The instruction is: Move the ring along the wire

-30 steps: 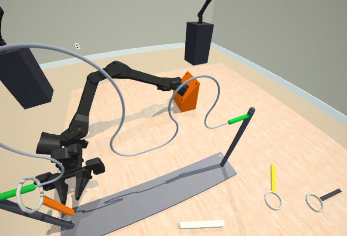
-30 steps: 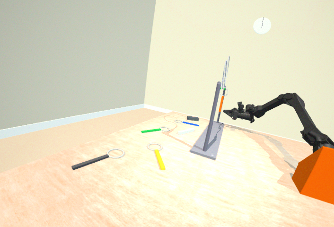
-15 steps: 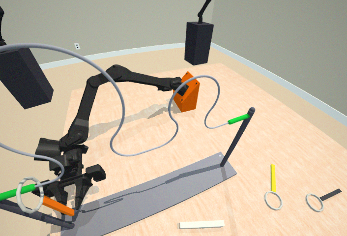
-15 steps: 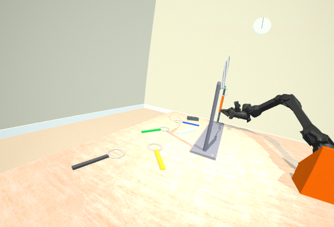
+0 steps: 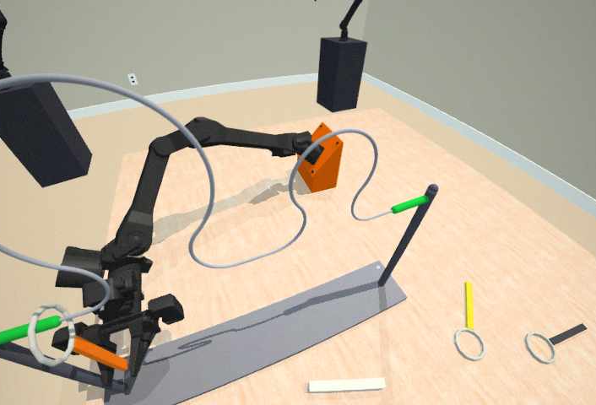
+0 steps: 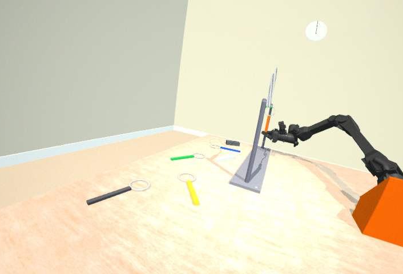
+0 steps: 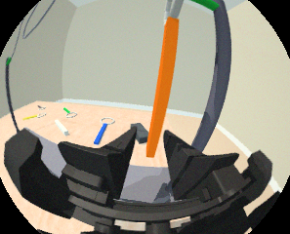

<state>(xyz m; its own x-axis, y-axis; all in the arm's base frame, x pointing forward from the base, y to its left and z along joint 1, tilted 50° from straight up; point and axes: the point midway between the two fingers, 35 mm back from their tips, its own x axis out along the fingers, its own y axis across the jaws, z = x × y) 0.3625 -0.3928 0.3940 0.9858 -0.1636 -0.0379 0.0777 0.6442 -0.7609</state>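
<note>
Right now the orange-handled ring is 90 mm above my gripper tip and 20 mm behind it. Also, from my gripper tip: yellow-handled ring (610 mm to the left, 190 mm ahead, 120 mm below); then white bar (310 mm to the left, 140 mm ahead, 120 mm below); then dark-handled ring (750 mm to the left, 330 mm ahead, 120 mm below).
</note>
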